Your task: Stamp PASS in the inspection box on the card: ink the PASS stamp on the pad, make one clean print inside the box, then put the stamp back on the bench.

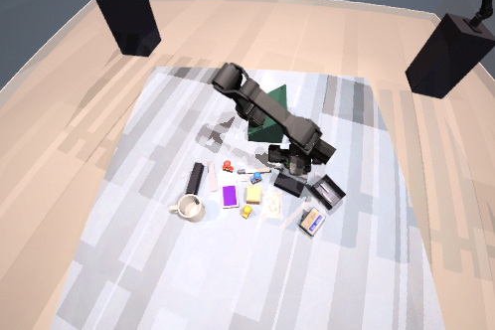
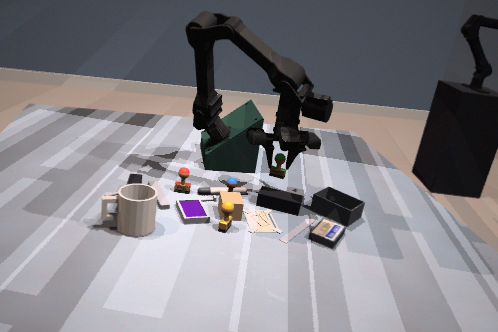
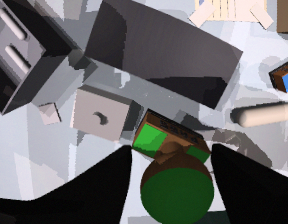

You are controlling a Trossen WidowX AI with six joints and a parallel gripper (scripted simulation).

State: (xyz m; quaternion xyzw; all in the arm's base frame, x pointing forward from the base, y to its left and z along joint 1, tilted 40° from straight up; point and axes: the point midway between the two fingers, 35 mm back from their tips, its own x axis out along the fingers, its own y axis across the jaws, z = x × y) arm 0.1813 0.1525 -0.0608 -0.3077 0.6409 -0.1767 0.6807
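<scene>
The purple ink pad lies 140 mm ahead of my gripper tip, 210 mm to the right of it and 80 mm below it. The rest, counted from my gripper tip: blue-knobbed stamp (50 mm ahead, 120 mm to the right, 60 mm below); black block (50 mm ahead, 10 mm to the left, 70 mm below); green-knobbed stamp (right at my gripper tip).
</scene>
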